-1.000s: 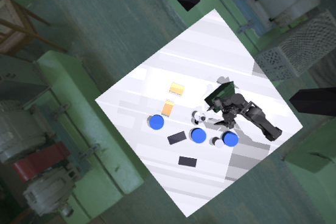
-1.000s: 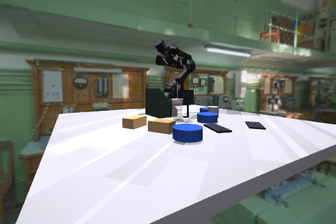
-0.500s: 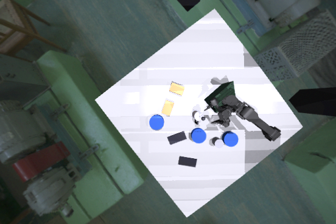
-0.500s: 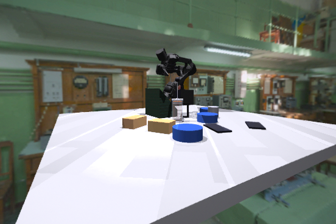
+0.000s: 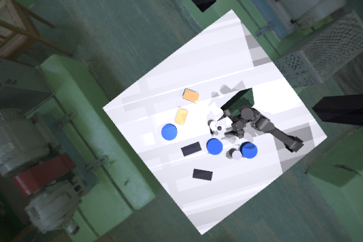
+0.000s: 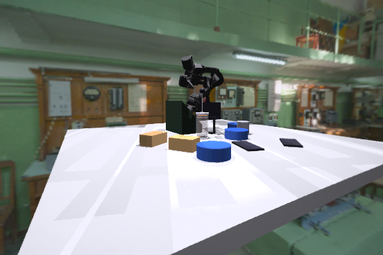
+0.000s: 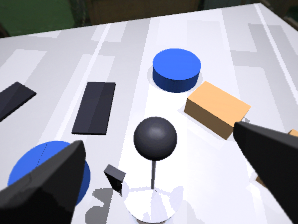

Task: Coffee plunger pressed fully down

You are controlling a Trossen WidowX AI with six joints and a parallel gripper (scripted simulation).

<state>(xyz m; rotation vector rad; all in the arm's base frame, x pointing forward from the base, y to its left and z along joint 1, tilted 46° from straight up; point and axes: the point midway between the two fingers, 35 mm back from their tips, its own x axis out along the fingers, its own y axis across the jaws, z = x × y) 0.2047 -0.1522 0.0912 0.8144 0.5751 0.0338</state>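
My gripper tip is 14 cm above the coffee press, 2 cm short of it and 1 cm to the right of it.
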